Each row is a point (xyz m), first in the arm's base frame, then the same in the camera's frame.
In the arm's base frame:
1: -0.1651 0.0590 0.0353
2: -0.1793 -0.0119 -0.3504
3: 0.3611 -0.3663 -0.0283
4: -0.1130 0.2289 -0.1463
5: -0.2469 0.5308 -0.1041
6: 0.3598 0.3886 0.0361
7: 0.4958 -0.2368 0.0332
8: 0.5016 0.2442 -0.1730
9: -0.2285 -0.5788 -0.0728
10: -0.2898 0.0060 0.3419
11: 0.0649 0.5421 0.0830
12: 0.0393 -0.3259 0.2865
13: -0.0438 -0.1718 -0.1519
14: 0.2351 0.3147 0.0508
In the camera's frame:
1: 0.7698 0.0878 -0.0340
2: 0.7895 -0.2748 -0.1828
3: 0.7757 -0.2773 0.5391
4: 0.9706 -0.0092 -0.1559
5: 1.1120 0.1900 -0.3821
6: 1.3400 0.1051 0.2084
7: 0.9433 -0.2002 0.6073
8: 1.3599 -0.1730 0.2916
9: 0.2656 -0.2666 0.1725
10: 0.5880 0.3613 0.0329
11: 1.2692 0.2829 -0.0675
12: 0.5445 0.0909 0.4157
13: 0.7064 -0.2037 0.0843
14: 1.2047 0.1159 0.1554

